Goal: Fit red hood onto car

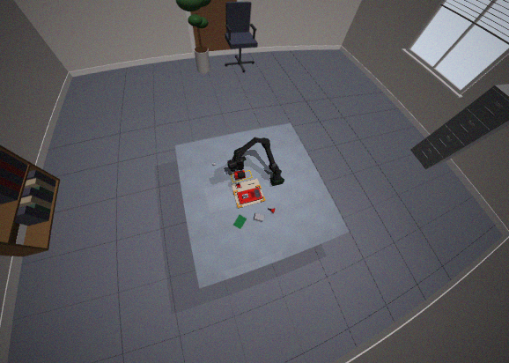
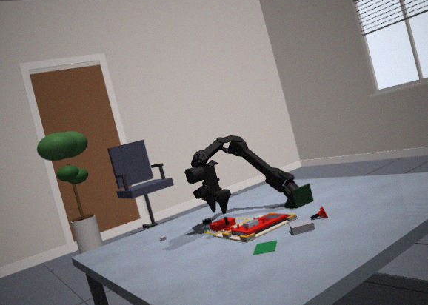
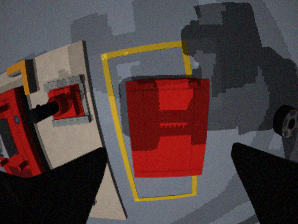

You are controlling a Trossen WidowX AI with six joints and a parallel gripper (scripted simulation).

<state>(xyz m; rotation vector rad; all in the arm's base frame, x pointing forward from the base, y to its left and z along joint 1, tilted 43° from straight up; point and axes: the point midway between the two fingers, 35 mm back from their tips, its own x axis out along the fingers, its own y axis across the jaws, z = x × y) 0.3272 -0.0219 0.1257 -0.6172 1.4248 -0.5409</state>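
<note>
Now: gripper tip 5 cm above the red hood. From my gripper tip the other things lie so: grey nut 22 cm ahead, 15 cm to the right, 5 cm below; then green flat card 6 cm ahead, 43 cm to the left, 6 cm below; then jig 4 cm behind, 20 cm to the left, 5 cm below.
</note>
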